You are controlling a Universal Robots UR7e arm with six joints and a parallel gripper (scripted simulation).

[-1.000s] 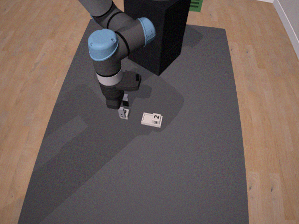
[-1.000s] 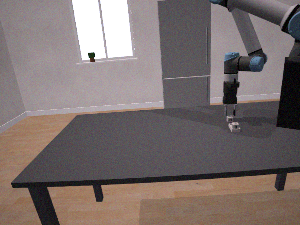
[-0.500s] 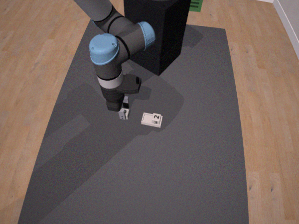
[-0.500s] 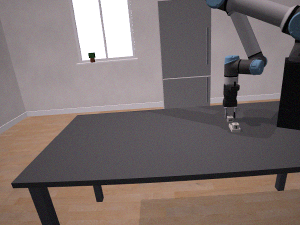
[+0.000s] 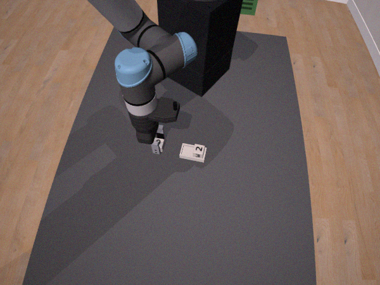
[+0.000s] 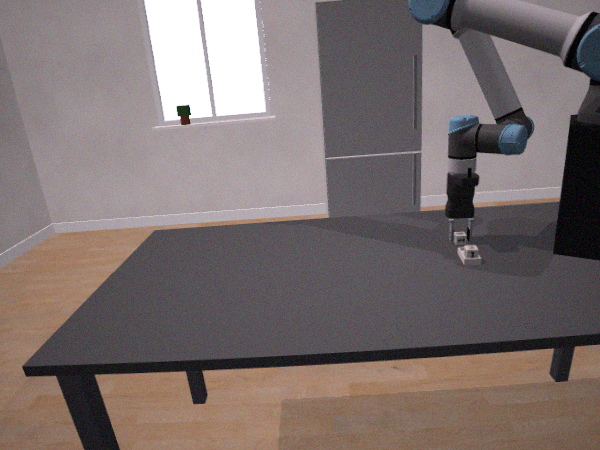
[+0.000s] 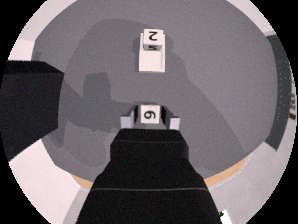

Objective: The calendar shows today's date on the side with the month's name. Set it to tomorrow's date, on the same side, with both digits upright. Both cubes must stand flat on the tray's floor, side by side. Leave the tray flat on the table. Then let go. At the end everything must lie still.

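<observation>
The white calendar tray is 11 cm to the left of my hand, 2 cm below it and 1 cm ahead of it.
</observation>
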